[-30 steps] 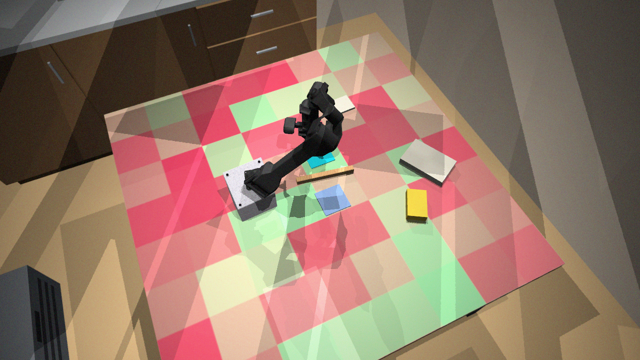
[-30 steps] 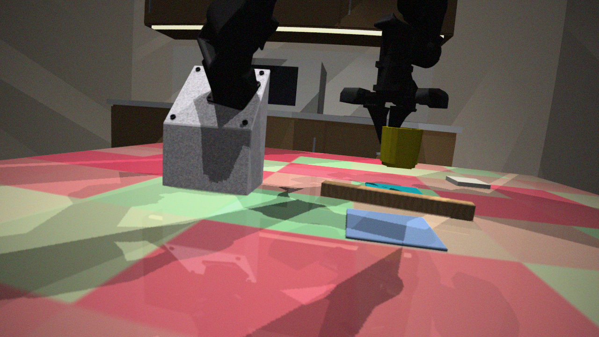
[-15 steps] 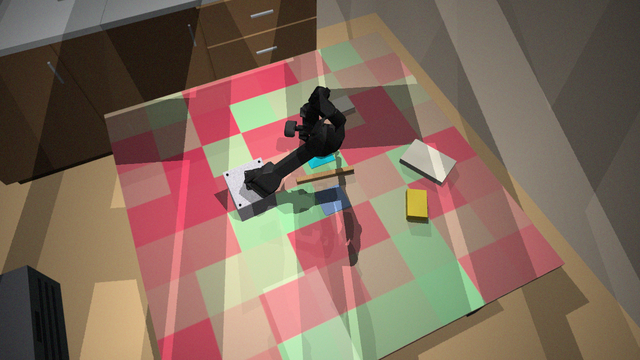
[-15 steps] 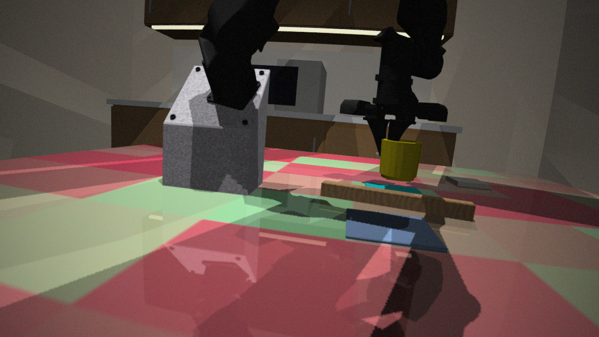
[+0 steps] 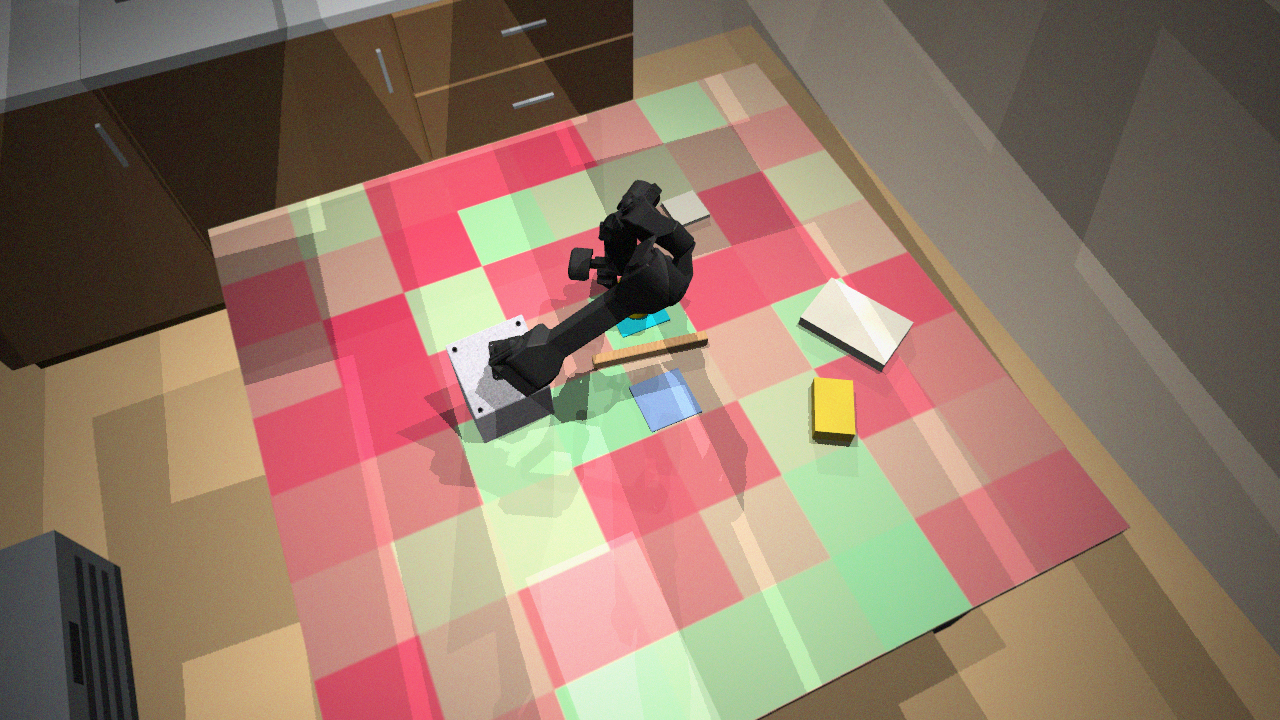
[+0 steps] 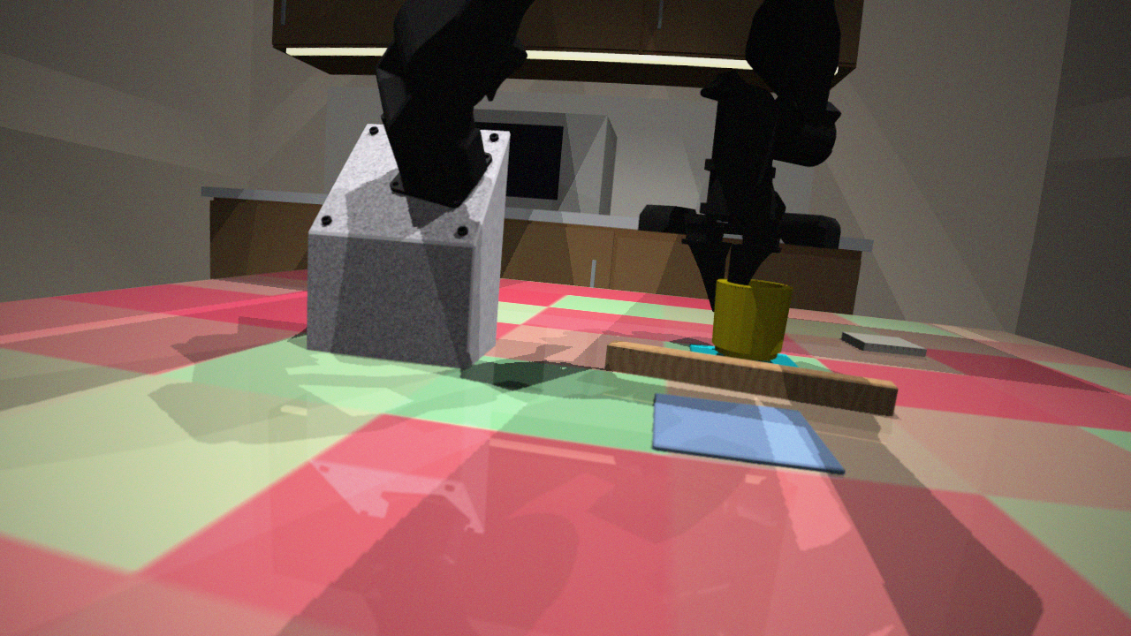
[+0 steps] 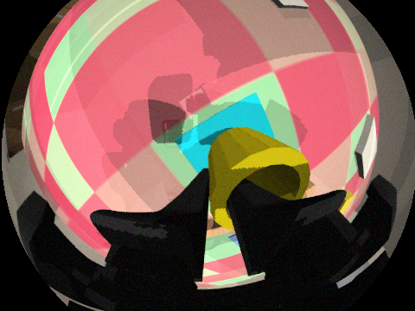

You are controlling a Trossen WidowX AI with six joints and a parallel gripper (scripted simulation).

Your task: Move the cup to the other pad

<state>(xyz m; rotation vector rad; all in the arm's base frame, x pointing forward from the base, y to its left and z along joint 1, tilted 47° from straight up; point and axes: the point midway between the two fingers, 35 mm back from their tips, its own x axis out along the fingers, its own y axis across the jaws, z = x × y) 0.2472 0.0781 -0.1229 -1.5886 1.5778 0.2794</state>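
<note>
Right now my gripper tip is 50 mm above the cyan pad, 30 mm short of it and 10 mm to the left of it. The rest, counted from my gripper tip: cup (20 mm ahead, 10 mm to the right); orange marble (30 mm to the right, 30 mm ahead, 20 mm below); wooden bar (120 mm to the right, 40 mm below, 20 mm ahead).
</note>
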